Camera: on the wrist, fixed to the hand. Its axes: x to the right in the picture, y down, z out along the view.
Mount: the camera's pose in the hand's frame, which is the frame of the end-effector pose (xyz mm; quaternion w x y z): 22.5 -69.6 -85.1 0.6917 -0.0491 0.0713 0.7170
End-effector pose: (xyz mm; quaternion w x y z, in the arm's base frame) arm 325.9 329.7 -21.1 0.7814 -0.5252 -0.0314 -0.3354
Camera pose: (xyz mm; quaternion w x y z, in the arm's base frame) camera 278.7 231.5 5.6 0.7575 -0.4003 0.4270 0.2893
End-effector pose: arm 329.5 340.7 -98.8 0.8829 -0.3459 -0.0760 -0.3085
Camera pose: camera 299.1 234.0 -115.5 0.8203 -0.3151 0.2735 0.3912
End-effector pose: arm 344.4 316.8 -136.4 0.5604 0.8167 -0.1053 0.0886
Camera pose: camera 382.7 419.0 -162.6 0.3717 0.4556 -0.6228 0.5161
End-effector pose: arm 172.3 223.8 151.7 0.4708 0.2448 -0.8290 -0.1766
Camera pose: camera 252.9 148.7 173.0 0.5234 -0.4356 -0.7067 0.1922
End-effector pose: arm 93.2 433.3 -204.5 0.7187 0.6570 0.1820 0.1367
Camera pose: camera 72.9 512.3 -281.5 0.4184 0.5399 -0.3006 0.6656
